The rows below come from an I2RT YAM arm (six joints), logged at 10 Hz.
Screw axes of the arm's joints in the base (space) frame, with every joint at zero. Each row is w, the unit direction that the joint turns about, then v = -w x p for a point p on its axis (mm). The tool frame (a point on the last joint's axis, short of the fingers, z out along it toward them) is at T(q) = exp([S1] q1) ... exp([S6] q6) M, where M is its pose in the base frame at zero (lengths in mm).
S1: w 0 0 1 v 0 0 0
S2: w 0 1 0 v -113.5 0 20
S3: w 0 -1 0 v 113.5 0 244
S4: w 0 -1 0 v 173.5 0 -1
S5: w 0 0 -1 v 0 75 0
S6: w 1 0 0 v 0 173.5 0
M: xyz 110.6 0 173.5 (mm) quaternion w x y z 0.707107 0 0.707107 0
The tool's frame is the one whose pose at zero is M.
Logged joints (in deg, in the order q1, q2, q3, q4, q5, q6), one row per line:
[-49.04 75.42 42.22 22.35 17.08 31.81]
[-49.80 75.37 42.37 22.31 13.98 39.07]
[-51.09 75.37 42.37 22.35 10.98 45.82]
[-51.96 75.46 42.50 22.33 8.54 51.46]
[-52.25 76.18 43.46 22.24 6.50 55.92]
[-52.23 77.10 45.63 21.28 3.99 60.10]
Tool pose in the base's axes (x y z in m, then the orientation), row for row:
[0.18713 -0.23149 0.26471 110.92 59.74 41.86]
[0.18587 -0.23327 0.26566 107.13 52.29 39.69]
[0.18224 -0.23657 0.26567 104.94 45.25 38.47]
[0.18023 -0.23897 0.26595 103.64 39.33 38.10]
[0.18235 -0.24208 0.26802 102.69 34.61 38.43]
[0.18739 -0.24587 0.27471 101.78 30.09 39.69]
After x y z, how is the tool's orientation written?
As angles about the fixed x, y, z axes (roll, pitch, yaw), in degrees.
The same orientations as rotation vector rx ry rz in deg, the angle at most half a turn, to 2 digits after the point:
[75.04 68.76 -27.50]
[77.74 64.68 -20.07]
[80.51 60.64 -13.48]
[82.68 57.35 -7.86]
[84.03 55.01 -3.02]
[84.80 53.34 2.27]

